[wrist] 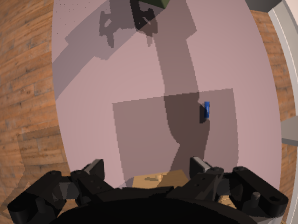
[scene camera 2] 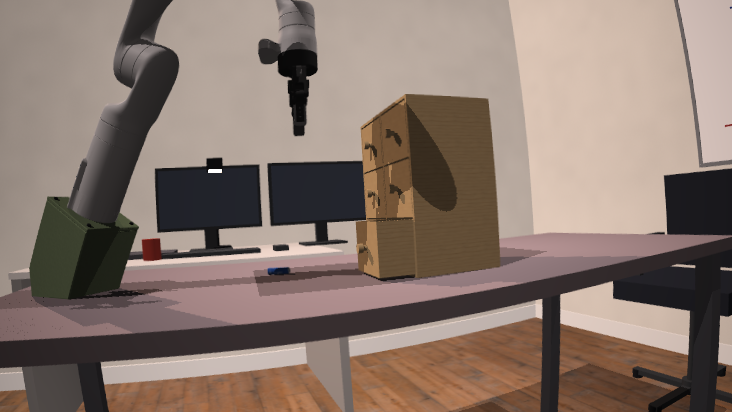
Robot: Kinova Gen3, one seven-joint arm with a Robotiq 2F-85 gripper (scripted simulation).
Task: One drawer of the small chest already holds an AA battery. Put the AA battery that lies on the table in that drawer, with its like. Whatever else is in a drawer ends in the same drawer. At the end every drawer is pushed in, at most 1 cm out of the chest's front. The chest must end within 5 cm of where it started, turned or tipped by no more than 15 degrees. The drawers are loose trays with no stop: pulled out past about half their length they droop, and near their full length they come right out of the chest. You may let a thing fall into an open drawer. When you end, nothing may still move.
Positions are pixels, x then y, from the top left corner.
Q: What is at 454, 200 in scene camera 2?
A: A small wooden chest.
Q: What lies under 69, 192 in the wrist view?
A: My gripper.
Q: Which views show my gripper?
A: The wrist view and scene camera 2: all of them.
